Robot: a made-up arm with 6 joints.
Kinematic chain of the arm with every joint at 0, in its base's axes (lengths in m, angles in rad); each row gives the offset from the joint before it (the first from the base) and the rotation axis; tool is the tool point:
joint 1: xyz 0 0 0.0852 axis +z
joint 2: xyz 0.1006 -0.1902 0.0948 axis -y
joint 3: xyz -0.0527 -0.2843 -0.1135 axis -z
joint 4: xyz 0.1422 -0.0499 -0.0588 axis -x
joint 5: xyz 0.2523 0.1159 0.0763 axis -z
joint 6: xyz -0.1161 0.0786 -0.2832 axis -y
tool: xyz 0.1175 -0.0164 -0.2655
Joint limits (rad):
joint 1: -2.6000..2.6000
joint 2: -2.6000..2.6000
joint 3: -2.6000..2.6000
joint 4: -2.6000..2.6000
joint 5: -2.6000..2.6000
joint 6: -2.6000..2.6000
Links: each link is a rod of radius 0.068 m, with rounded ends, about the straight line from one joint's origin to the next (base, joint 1, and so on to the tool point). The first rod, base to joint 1, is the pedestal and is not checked.
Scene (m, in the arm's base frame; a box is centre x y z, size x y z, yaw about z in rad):
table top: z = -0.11
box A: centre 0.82 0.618 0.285 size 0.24 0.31 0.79 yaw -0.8
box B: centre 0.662 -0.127 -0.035 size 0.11 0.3 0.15 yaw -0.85
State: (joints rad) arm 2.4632 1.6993 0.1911 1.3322 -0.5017 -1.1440
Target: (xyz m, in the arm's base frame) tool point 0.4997 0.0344 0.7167
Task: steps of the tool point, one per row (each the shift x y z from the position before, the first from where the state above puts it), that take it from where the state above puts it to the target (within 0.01 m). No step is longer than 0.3 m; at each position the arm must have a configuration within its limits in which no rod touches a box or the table.
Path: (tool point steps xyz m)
1: 0.0687 -0.0136 0.1921
2: 0.0475 -0.0847 0.1888
3: 0.0171 -0.1435 0.1539
4: 0.1271 -0.2432 0.0311
5: 0.0239 -0.2496 0.0039
6: -0.0650 -0.2129 -0.0235

